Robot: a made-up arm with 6 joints.
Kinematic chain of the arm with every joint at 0, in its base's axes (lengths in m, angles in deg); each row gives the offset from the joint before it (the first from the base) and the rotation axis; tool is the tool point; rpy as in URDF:
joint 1: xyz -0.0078 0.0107 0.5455 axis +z
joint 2: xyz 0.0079 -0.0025 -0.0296 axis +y
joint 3: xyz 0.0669 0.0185 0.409 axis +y
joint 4: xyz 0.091 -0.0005 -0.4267 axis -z
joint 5: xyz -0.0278 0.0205 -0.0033 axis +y
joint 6: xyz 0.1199 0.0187 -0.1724 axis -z
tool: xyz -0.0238 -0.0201 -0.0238 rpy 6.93 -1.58 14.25
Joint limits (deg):
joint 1: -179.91..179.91
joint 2: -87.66..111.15
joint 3: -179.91..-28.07
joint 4: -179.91..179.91
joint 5: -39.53..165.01
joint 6: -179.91..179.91
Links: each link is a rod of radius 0.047 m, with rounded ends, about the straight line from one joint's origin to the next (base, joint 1, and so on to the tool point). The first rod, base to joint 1, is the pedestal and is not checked.
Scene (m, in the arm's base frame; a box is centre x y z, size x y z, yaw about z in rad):
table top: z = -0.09
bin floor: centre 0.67 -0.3 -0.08 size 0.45 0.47 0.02 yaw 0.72
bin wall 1: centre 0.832 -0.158 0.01 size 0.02 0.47 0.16 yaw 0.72
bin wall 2: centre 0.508 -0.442 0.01 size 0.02 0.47 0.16 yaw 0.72
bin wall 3: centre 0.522 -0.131 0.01 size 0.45 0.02 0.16 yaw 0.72
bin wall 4: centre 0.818 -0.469 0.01 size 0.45 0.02 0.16 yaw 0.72
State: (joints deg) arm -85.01 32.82 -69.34 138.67 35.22 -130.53
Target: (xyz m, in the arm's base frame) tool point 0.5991 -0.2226 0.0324
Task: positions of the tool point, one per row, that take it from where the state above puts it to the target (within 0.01 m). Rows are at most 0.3 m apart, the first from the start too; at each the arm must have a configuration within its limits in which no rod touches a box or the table.
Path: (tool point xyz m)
1: 0.2412 -0.7776 0.3239
2: 0.4203 -0.7321 0.2889
3: 0.5865 -0.6409 0.2499
4: 0.6320 -0.4280 0.1259
5: 0.5992 -0.2226 0.0325

